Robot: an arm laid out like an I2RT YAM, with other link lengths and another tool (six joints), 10 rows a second.
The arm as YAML. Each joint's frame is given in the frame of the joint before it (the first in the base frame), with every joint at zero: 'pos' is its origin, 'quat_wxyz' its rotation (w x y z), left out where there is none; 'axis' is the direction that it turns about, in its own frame. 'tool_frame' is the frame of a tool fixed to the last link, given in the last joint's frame.
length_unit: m
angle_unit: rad
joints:
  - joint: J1
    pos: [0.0, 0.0, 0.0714]
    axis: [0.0, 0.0, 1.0]
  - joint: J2
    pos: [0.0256, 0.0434, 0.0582]
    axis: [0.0, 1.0, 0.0]
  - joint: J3
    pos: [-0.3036, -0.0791, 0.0]
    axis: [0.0, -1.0, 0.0]
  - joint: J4
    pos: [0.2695, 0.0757, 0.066]
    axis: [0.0, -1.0, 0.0]
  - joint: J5
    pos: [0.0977, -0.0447, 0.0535]
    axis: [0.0, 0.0, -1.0]
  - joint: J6
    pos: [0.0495, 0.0, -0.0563]
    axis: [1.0, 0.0, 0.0]
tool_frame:
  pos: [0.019, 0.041, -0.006]
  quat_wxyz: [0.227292, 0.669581, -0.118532, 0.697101]
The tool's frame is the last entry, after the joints.
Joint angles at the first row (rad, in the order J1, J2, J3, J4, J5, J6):
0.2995, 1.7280, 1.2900, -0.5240, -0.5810, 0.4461
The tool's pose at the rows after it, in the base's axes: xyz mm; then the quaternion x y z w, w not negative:
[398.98 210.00 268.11 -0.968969 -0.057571 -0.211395 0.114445]
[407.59 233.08 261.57 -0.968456 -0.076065 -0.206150 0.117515]
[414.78 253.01 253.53 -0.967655 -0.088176 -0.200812 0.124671]
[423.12 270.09 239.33 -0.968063 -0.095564 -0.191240 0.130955]
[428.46 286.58 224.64 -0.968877 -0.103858 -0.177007 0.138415]
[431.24 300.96 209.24 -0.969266 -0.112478 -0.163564 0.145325]
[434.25 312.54 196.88 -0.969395 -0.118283 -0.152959 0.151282]
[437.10 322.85 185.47 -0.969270 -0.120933 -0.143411 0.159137]
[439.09 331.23 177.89 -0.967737 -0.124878 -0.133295 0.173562]
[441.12 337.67 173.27 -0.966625 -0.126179 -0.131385 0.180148]
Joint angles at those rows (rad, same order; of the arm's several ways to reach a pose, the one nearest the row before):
0.3378, 1.7826, 1.3436, -0.5185, -0.5799, 0.4498
0.3788, 1.8487, 1.4053, -0.5192, -0.5783, 0.4523
0.4117, 1.9067, 1.4505, -0.5041, -0.5842, 0.4647
0.4362, 1.9713, 1.4875, -0.4815, -0.5928, 0.4797
0.4604, 2.0320, 1.5219, -0.4676, -0.6077, 0.4946
0.4820, 2.0852, 1.5455, -0.4507, -0.6234, 0.5056
0.4981, 2.1310, 1.5703, -0.4380, -0.6368, 0.5162
0.5119, 2.1719, 1.5897, -0.4174, -0.6520, 0.5333
0.5223, 2.2050, 1.6071, -0.3975, -0.6817, 0.5502
0.5304, 2.2268, 1.6205, -0.3791, -0.6910, 0.5625

